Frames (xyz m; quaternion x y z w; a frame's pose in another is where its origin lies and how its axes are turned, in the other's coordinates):
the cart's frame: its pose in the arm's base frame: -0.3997 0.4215 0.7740 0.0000 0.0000 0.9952 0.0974
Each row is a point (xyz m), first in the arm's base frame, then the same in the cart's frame.
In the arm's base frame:
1: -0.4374 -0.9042 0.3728
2: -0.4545 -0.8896 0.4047
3: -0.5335 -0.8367 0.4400
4: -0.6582 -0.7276 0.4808
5: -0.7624 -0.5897 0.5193
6: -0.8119 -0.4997 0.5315
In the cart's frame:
1: -0.2200 1.3079 -0.4012
2: -0.2004 1.2968 -0.3693
3: -0.1127 1.2603 -0.3340
4: 0.0308 1.1774 -0.2932
5: 0.1598 1.0623 -0.2547
6: 0.2258 0.9836 -0.2425

